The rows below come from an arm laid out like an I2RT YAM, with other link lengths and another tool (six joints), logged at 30 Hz.
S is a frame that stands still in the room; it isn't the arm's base.
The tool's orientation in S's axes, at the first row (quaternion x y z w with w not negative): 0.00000, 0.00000, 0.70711, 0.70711
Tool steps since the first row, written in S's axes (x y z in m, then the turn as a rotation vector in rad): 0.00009, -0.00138, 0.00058, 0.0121, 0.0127, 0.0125; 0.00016, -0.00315, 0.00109, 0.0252, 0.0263, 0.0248; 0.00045, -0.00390, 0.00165, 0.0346, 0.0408, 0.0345; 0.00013, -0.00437, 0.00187, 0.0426, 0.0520, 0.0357; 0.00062, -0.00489, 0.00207, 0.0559, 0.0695, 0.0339; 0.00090, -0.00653, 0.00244, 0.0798, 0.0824, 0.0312; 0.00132, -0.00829, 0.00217, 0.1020, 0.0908, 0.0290
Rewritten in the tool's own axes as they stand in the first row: -0.00138, -0.00009, 0.00058, 0.0127, -0.0121, 0.0125; -0.00315, -0.00016, 0.00109, 0.0263, -0.0252, 0.0248; -0.00390, -0.00045, 0.00165, 0.0408, -0.0346, 0.0345; -0.00437, -0.00013, 0.00187, 0.0520, -0.0426, 0.0357; -0.00489, -0.00062, 0.00207, 0.0695, -0.0559, 0.0339; -0.00653, -0.00090, 0.00244, 0.0824, -0.0798, 0.0312; -0.00829, -0.00132, 0.00217, 0.0908, -0.1020, 0.0290
